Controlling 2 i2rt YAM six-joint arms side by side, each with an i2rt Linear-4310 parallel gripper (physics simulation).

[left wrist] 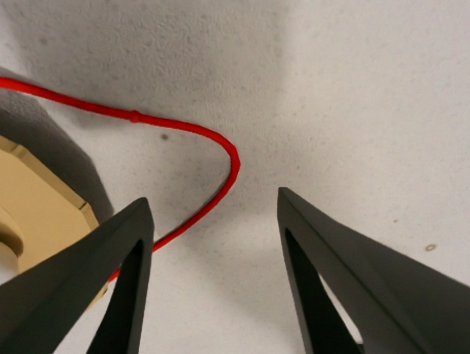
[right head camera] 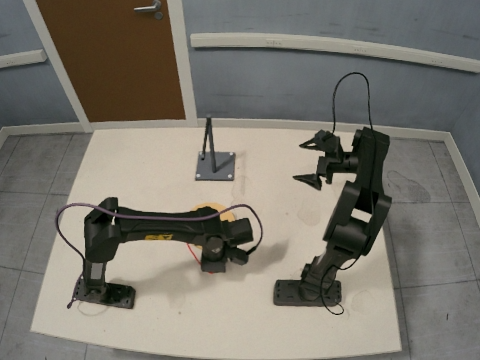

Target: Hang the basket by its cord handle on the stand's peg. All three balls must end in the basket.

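Note:
The tan basket sits on the table, partly hidden under the left arm in the head view. Part of a pale ball shows inside it at the left edge of the wrist view; I cannot see the other balls. The red cord handle extends out from the basket in a bent loop. My left gripper is open above the cord, whose lower stretch passes behind one finger. The dark stand is upright toward the back. My right gripper is open and empty, well right of the stand.
The left arm reaches across the table over the basket. The right arm rises at the right side. The pale table ends near the wall and door at the back.

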